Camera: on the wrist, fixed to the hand. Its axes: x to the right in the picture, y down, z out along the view.
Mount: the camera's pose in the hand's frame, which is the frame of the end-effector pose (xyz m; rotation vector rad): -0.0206 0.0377 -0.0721 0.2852 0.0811 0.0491
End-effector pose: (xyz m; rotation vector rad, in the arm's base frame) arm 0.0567 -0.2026 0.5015 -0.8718 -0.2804 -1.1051
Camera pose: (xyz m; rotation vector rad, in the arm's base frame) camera 0.0648 -0.2354 0.4247 -0.5764 -0.3381 -1.0226
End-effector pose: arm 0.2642 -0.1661 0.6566 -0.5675 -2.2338 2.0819
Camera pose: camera 0.3119 -0.1017 0.6318 -0.6758 -1.8524 2.2992
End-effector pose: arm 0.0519 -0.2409 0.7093 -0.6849 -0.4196 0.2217
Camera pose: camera 0.0632 -0.2600 0.6284 -0.4227 -0.2863 0.2929
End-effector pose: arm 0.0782 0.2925 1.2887 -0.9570 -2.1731 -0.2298
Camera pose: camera 0.1540 0.2767 1.3211 -0.8225 -2.0379 0.0635
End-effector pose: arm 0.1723 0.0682 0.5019 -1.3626 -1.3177 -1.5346
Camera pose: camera 0.1926 -0.0130 0.4956 -1.1333 -1.3817 -1.2978
